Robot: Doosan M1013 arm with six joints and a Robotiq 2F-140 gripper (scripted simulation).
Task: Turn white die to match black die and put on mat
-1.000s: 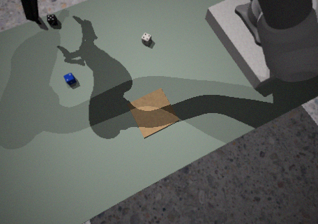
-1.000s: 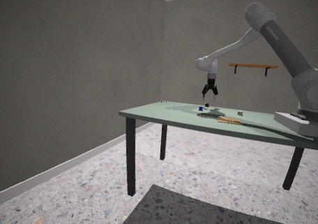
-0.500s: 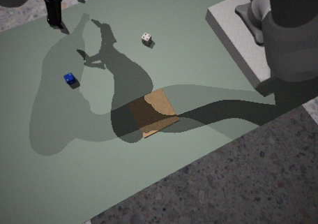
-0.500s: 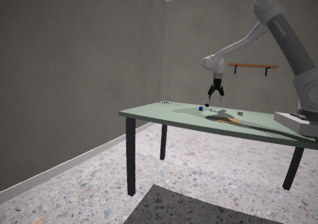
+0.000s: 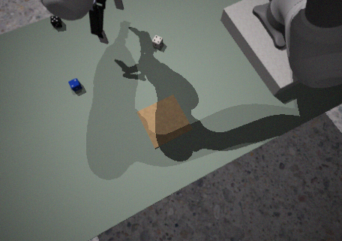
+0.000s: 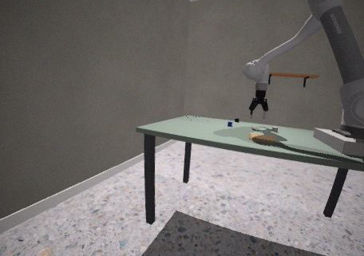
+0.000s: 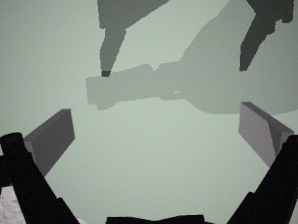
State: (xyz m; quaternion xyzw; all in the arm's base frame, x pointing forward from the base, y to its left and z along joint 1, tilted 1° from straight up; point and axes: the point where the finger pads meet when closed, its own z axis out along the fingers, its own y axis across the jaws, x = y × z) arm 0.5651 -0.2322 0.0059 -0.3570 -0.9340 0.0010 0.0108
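The white die lies 13 cm behind my hand, 9 cm to the left of it and 6 cm below it. Round my hand: brown mat (38 cm to the left, 7 cm below, 3 cm behind); then blue die (20 cm ahead, 14 cm to the left, 6 cm below); then black die (18 cm ahead, 13 cm to the right, 6 cm below).
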